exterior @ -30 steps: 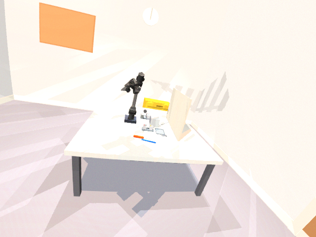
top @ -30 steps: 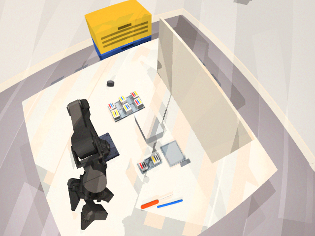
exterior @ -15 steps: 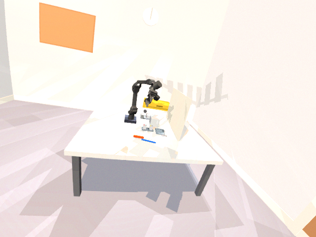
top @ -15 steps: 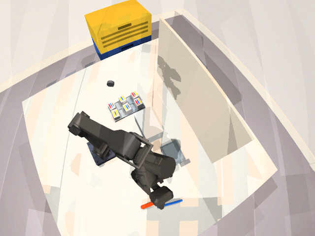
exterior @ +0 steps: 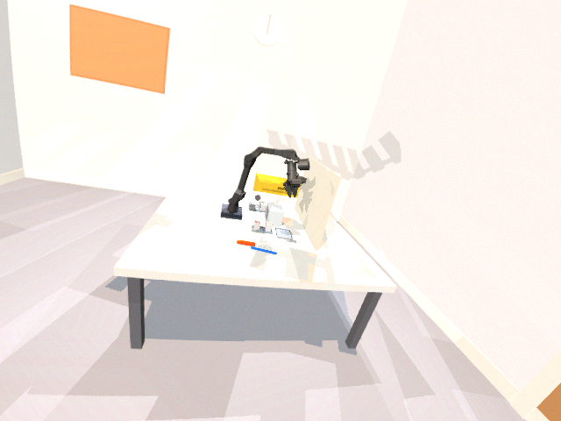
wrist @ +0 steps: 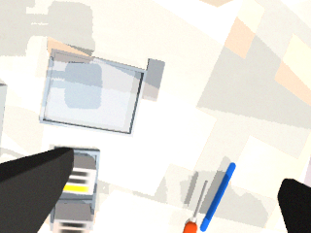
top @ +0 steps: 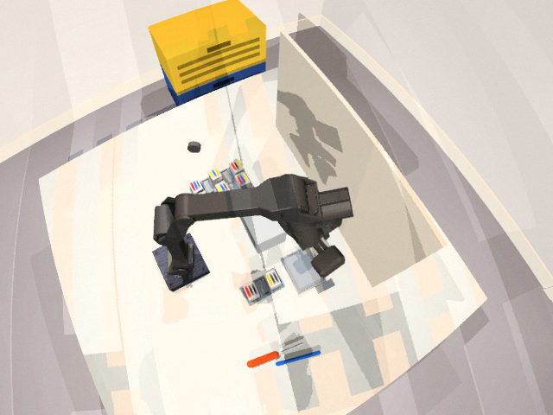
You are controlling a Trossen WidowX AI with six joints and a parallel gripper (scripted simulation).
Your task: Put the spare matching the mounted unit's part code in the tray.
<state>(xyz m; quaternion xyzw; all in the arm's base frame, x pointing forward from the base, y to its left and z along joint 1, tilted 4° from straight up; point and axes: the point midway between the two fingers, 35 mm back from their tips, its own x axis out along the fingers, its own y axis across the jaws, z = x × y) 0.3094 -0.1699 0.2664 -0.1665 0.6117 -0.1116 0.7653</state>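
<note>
My gripper tip is now 100 mm past the white spare block, 30 mm to the right of it and 210 mm above it. Also, from my gripper tip: grey tray: 10 mm ahead, 20 mm to the left, 250 mm below; then tall beige panel: 190 mm ahead, 210 mm to the left, 30 mm below; then grey frame: 130 mm behind, 30 mm to the left, 240 mm below.
</note>
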